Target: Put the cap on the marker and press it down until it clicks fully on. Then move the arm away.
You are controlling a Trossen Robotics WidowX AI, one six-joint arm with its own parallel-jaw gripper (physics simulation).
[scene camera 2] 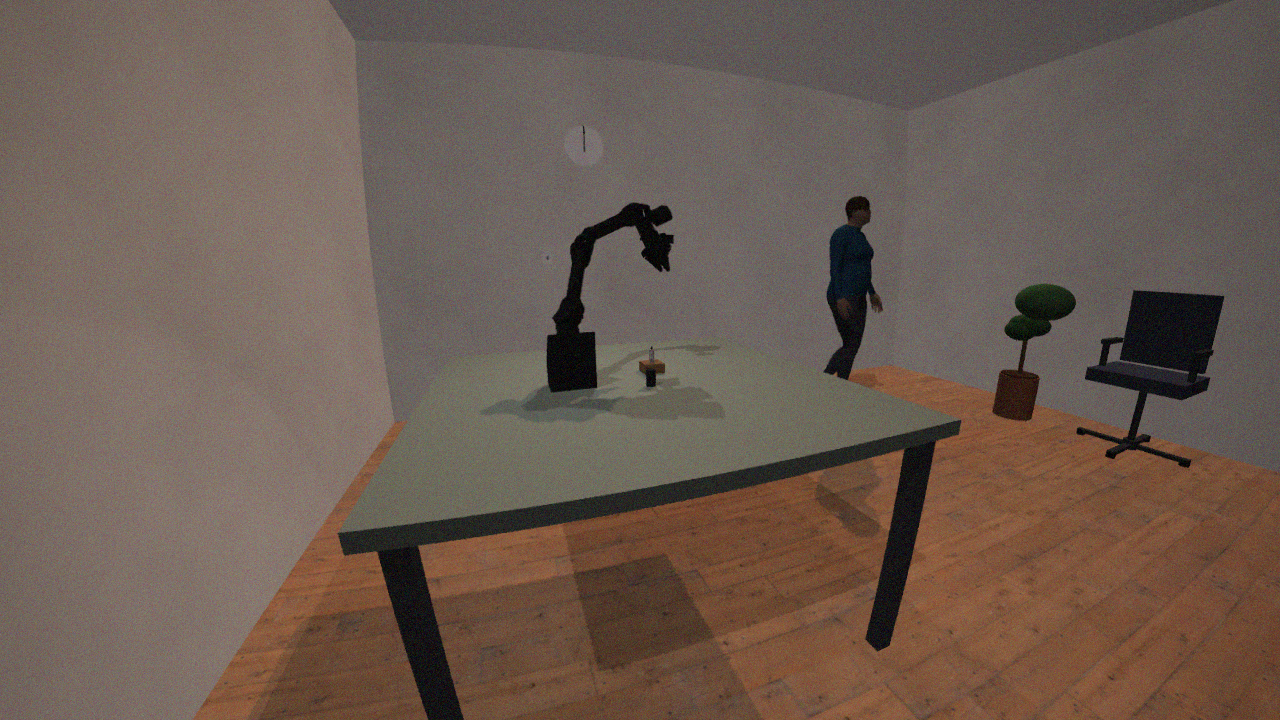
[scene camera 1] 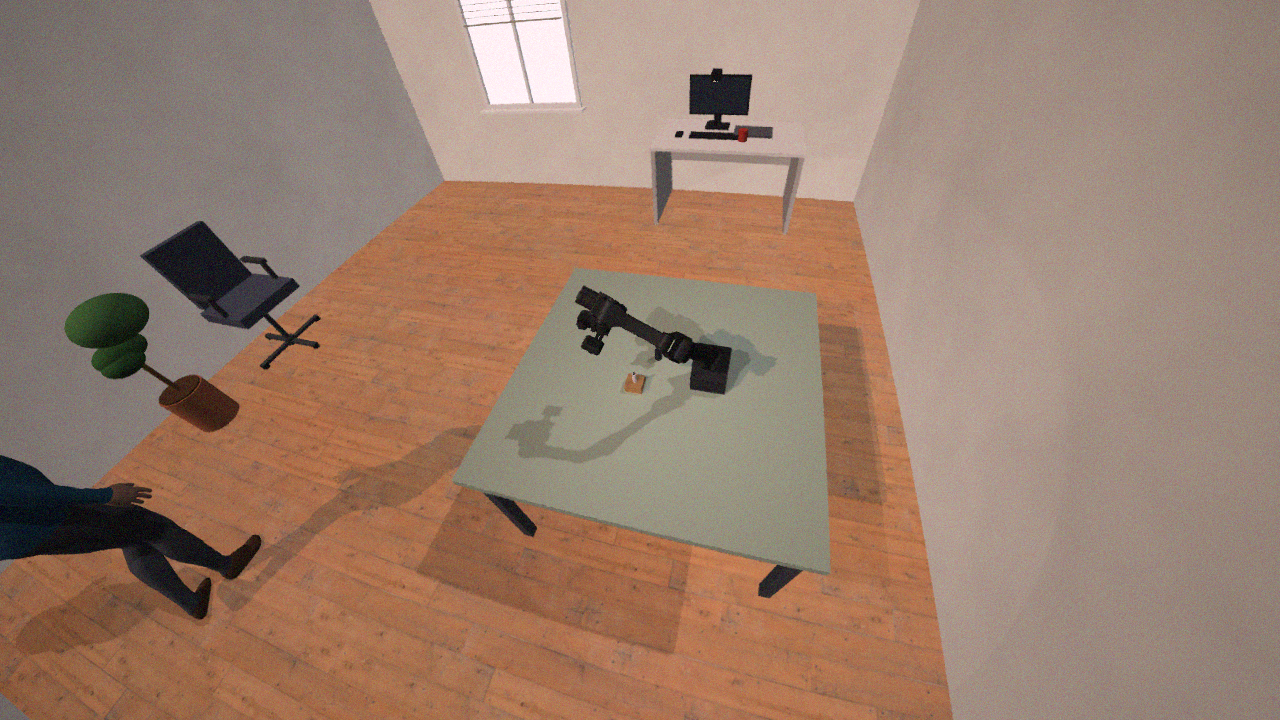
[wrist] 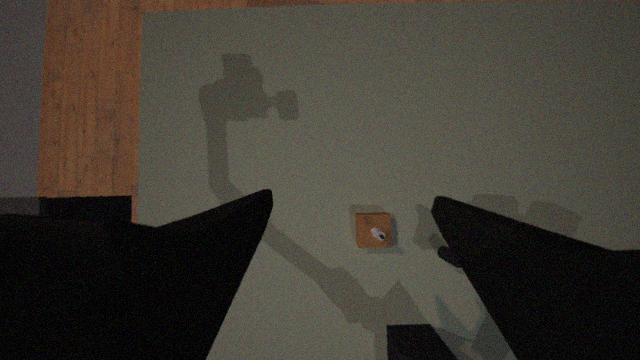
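Note:
A small white marker stands upright with its dark tip up in a wooden block. The black cap stands apart from the block, on the scene camera 2 side. In the wrist view a finger partly covers it; in scene camera 1 I cannot tell it from the dark arm. My gripper is open and empty, pointing down. It hangs high above the table, farther out from the arm's base than the block.
The arm's black base stands on the green table. The arm's shadow falls across the table top. A person, a potted plant and an office chair are beyond the table.

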